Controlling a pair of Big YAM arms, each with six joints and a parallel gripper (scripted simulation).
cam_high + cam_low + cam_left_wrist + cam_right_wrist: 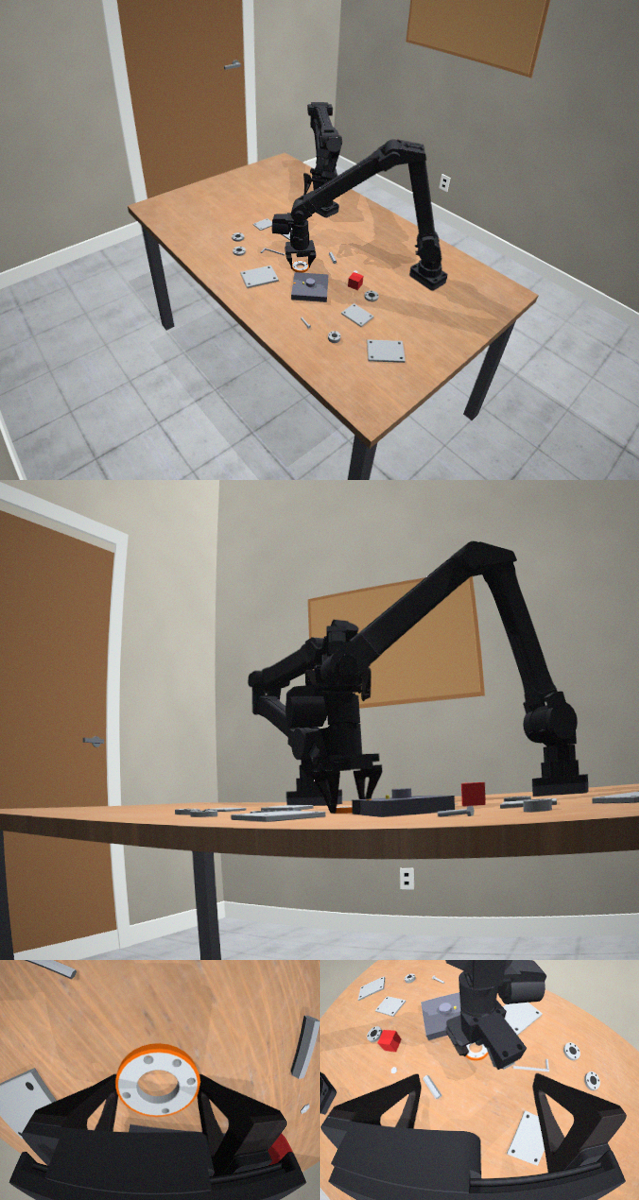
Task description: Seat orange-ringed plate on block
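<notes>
Now: left hand 100 mm to the right of the dark grey block, 70 mm short of it and 10 mm below it. The rest, counted from my left hand: red cube 200 mm to the left, 100 mm behind, 10 mm above; then bolt 260 mm to the left, 170 mm ahead.
</notes>
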